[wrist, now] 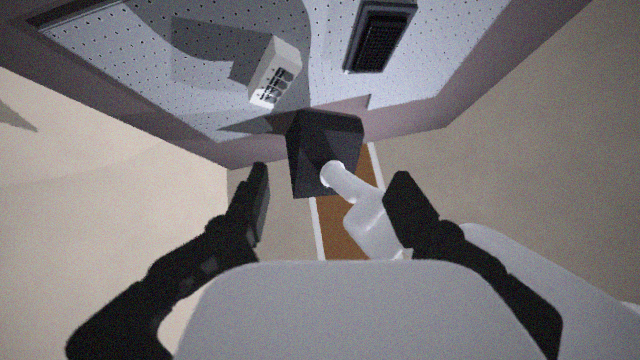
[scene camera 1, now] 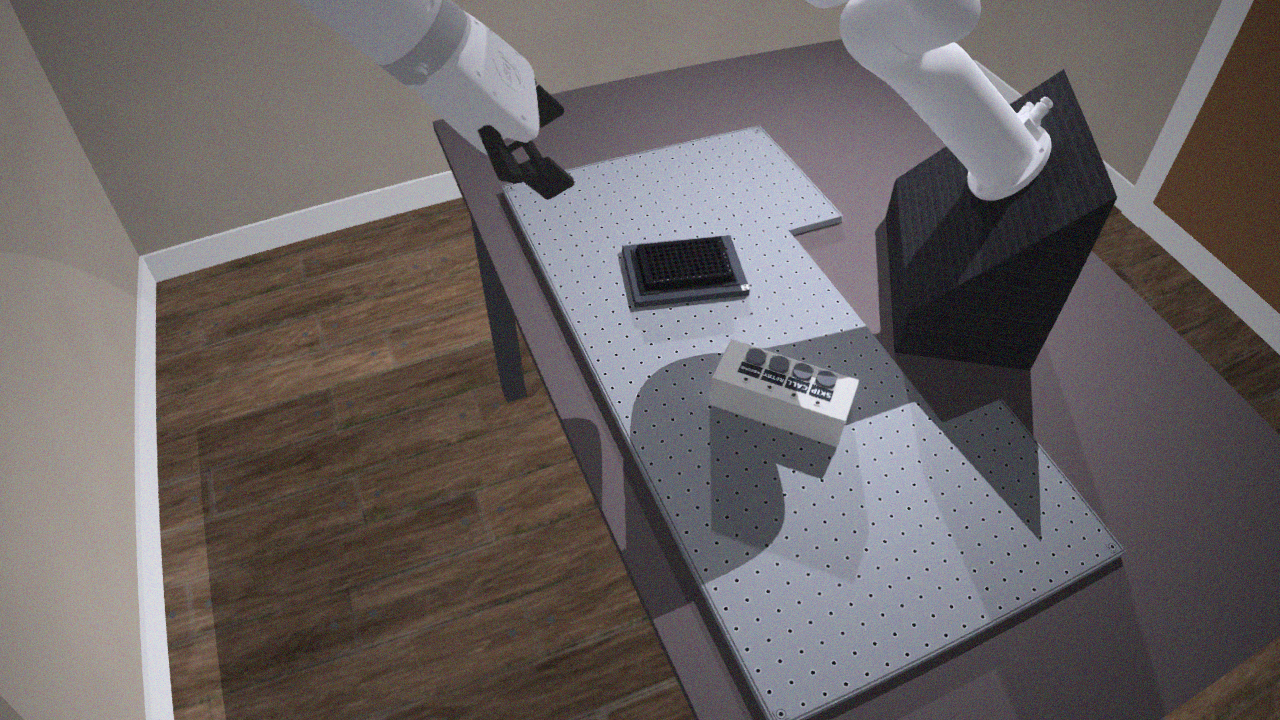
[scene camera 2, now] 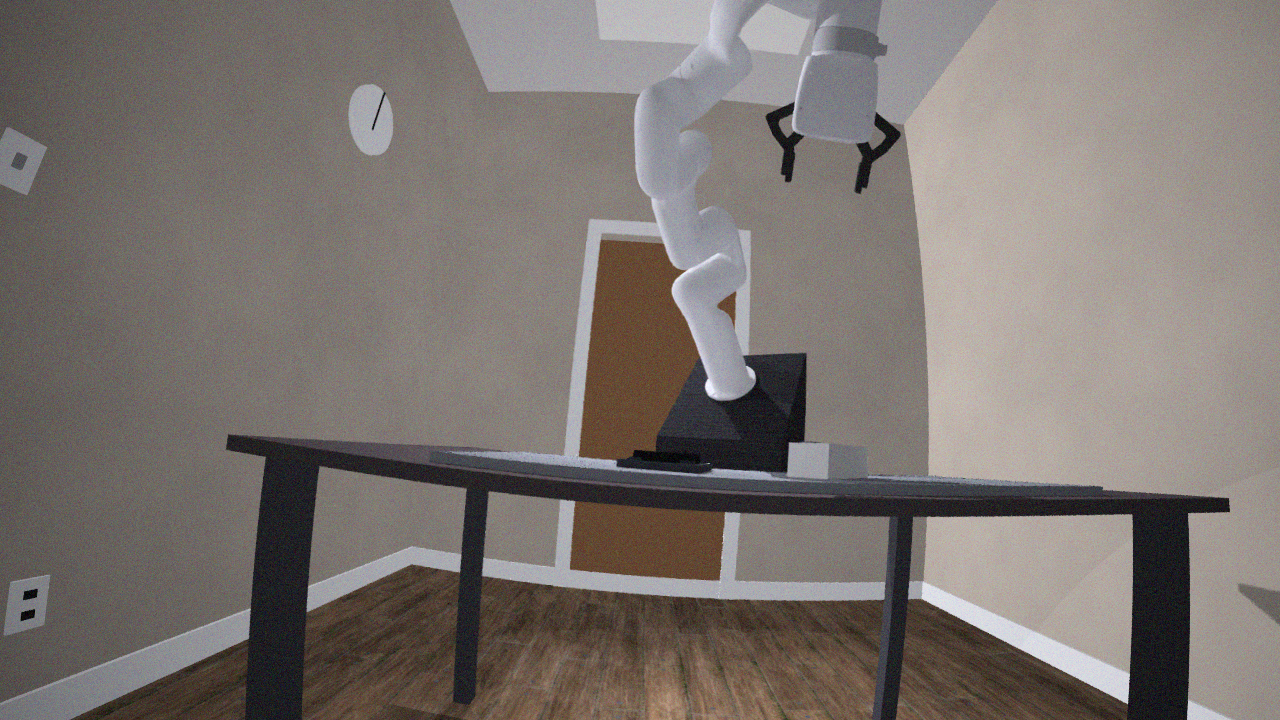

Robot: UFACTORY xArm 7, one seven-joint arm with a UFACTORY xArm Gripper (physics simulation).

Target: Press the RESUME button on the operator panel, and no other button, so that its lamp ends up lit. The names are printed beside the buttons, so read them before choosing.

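Places are measured from the arm's base along level axes (x ahead, y left, z up), in centimetres.
Pixels of known places: gripper, fingertip midpoint: [wrist: 330, 182] [scene camera 1: 556, 153] [scene camera 2: 822, 187]; arm's base, link origin: [wrist: 332, 173] [scene camera 1: 1010, 163] [scene camera 2: 731, 383].
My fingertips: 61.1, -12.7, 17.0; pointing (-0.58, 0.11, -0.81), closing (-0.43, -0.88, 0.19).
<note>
Ahead of a thing's pixels: the offset from my fingertips to its top centre, as dx, dy, dz. "pt": to the spot under its first point. Level surfaces: height alone.
The operator panel @(-20.8, +14.8, -31.7) [scene camera 1: 769, 410] [scene camera 2: 807, 461] [wrist: 286, 50] is a pale box on the perforated board, with a row of several round grey buttons and printed labels. In scene view 1 the labels are upside down: SKIP @(-22.7, +18.8, -32.0) [scene camera 1: 820, 392] at the right end, then CALL @(-21.2, +16.3, -32.0) [scene camera 1: 797, 385], RETRY @(-19.6, +13.7, -32.0) [scene camera 1: 774, 377], and a small blurred label @(pt -18.2, +11.0, -31.9) [scene camera 1: 750, 368] at the left end that seems to read RESUME. The button @(-20.0, +10.0, -31.7) [scene camera 1: 755, 356] beside it is dark grey. The small lamps look dark. My gripper [scene camera 1: 556, 143] [scene camera 2: 823, 184] [wrist: 330, 182] is open and empty, high above the table and well away from the panel.
A black gridded block on a dark tray @(-25.5, -11.5, -34.6) [scene camera 1: 684, 264] [scene camera 2: 664, 461] [wrist: 378, 40] lies on the perforated board @(dz -37.2) [scene camera 1: 859, 644] near the panel. The arm's black pedestal [scene camera 1: 975, 286] [scene camera 2: 778, 425] [wrist: 310, 180] stands behind the panel as seen in scene view 2.
</note>
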